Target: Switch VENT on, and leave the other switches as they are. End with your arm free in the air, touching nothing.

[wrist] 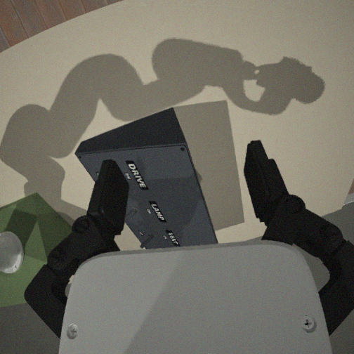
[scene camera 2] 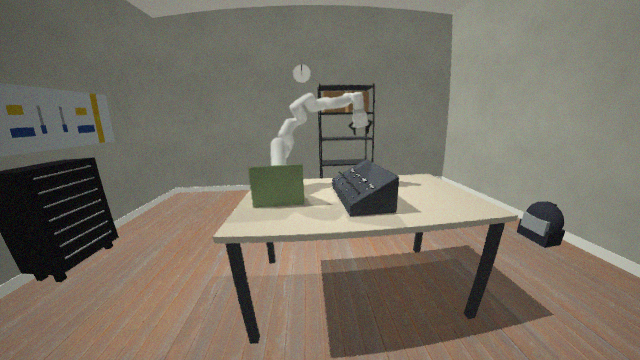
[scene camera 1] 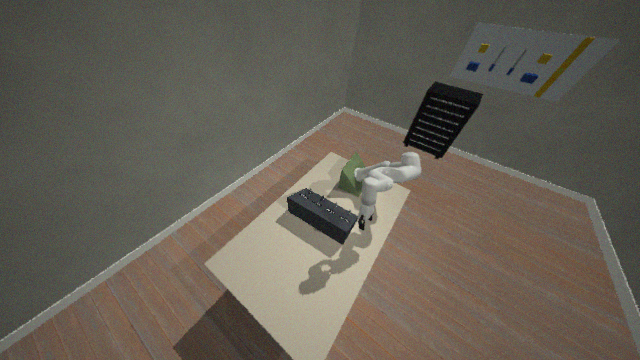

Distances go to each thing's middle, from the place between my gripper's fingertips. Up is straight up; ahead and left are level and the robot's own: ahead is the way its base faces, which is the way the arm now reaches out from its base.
Right now the dark switch panel [scene camera 2: 378,188] is 33 cm to the right of my hand, 28 cm below it and 10 cm behind it.
